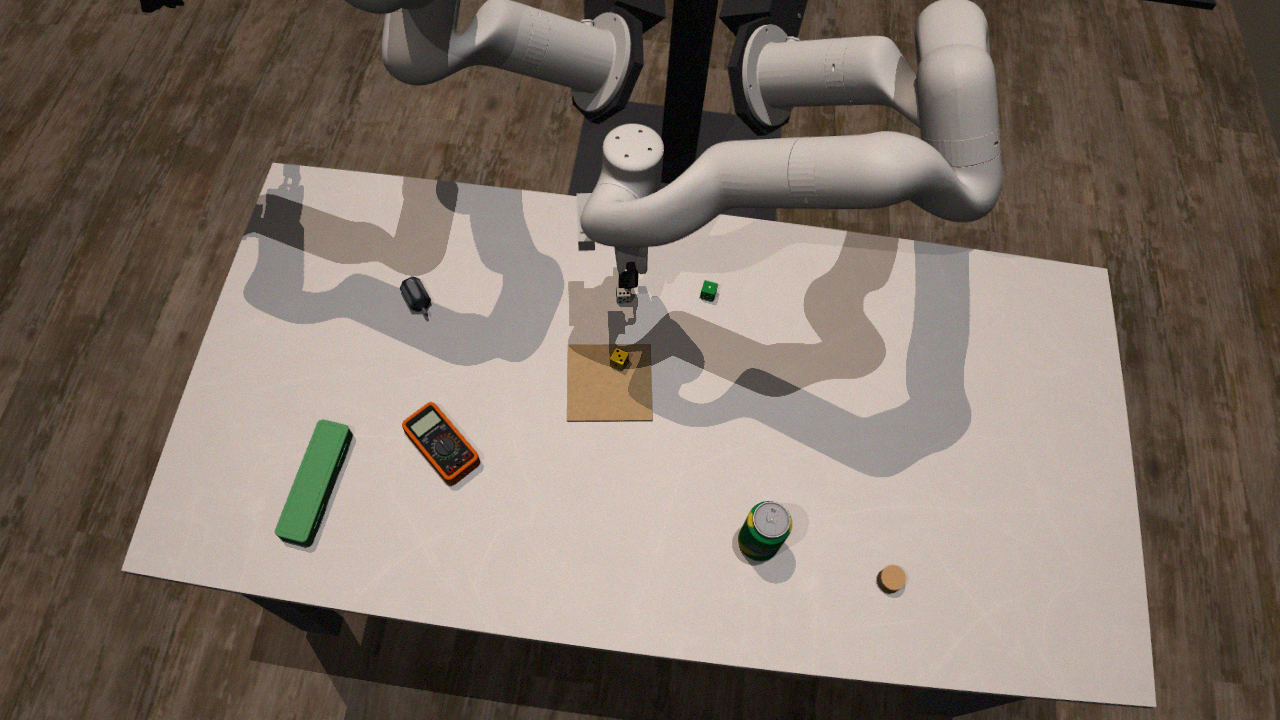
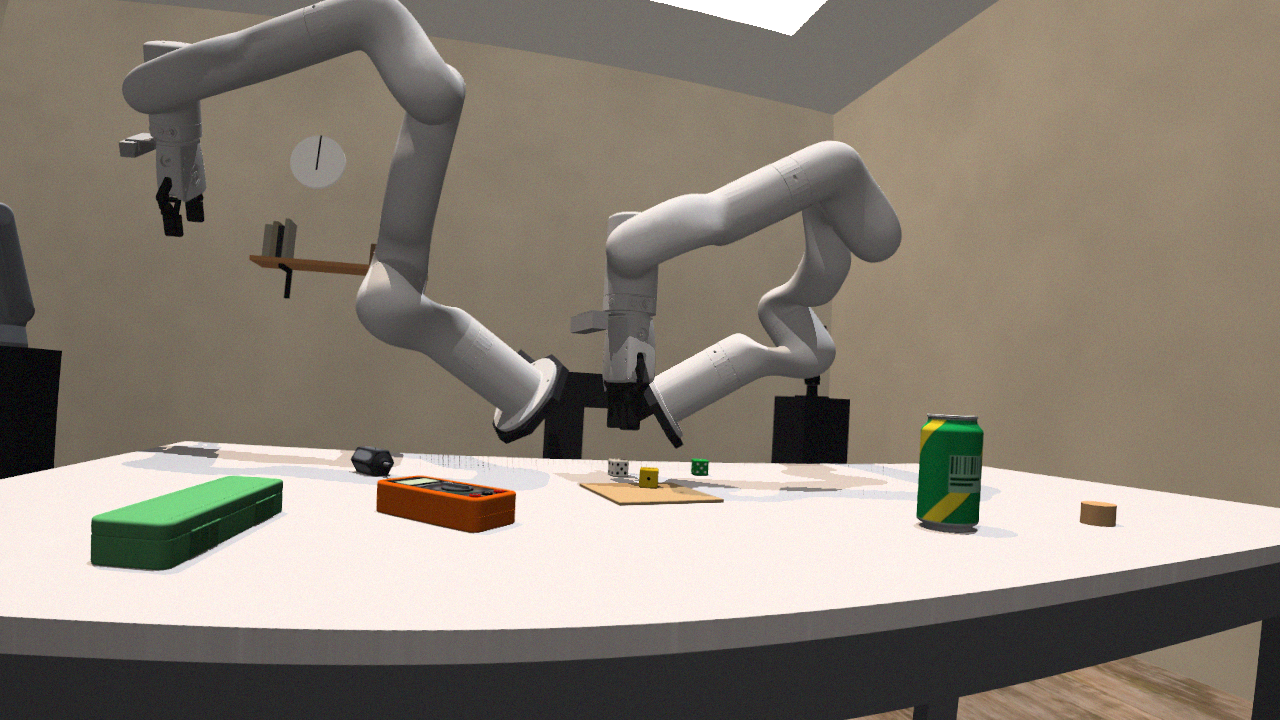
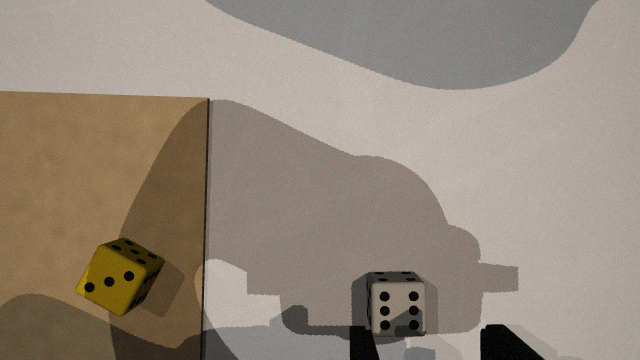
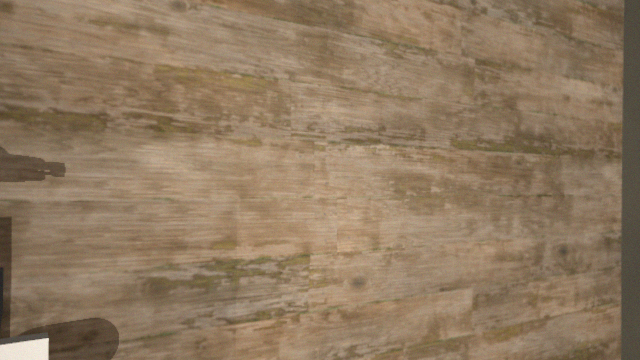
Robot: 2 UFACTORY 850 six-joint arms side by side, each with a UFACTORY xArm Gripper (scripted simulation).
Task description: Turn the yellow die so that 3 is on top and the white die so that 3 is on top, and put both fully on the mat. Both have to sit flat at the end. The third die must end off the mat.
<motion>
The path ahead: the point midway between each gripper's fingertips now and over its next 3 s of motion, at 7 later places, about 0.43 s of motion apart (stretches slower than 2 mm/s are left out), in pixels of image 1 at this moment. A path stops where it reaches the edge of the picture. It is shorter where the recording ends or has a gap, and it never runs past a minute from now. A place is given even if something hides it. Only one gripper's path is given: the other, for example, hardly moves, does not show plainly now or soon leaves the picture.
My left gripper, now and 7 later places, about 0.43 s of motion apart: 627, 274; 626, 280; 626, 285; 626, 287; 626, 288; 626, 292; 625, 296; 625, 296
</motion>
